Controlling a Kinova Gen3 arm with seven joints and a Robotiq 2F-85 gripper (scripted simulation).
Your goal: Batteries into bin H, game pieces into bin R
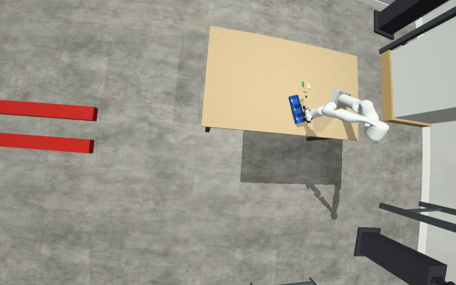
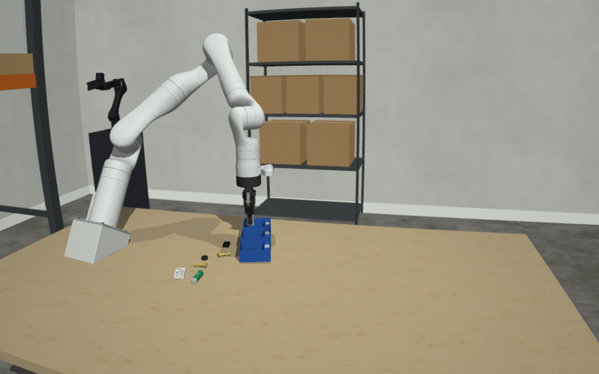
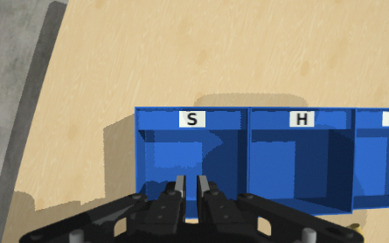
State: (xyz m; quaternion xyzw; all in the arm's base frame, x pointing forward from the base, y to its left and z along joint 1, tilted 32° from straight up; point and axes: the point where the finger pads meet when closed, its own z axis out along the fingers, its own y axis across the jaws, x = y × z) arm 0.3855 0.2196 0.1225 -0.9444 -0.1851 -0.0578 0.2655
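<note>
My gripper is now 5 cm past the white domino, 32 cm to the left of it and 5 cm above it. Round my hand: black nut 4 cm behind, 22 cm to the right, 5 cm below; black piece 3 cm behind, 10 cm to the right, 5 cm below; blue three-part bin 5 cm ahead, 7 cm to the right, 3 cm below.
</note>
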